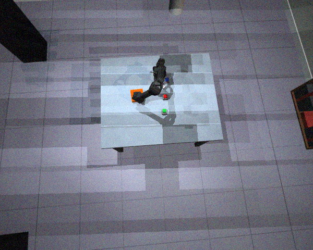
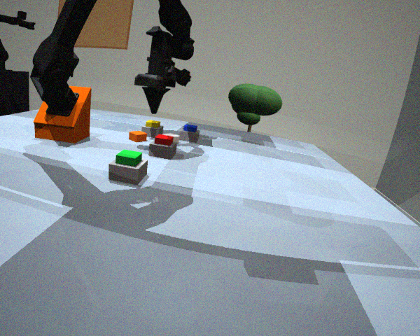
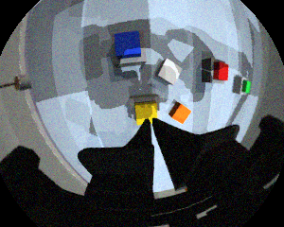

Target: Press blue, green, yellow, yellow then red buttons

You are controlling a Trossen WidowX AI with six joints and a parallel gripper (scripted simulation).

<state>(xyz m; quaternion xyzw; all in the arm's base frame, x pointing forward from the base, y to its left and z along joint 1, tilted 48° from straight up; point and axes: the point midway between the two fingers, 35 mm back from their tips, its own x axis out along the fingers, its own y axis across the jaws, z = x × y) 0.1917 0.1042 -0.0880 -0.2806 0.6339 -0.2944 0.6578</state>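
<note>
My gripper tip is 30 mm above the yellow button. Round my gripper tip: blue button: 100 mm ahead, 10 mm to the left, 30 mm below; white block: 60 mm ahead, 50 mm to the right, 50 mm below; small orange block: 20 mm behind, 70 mm to the right, 50 mm below.
</note>
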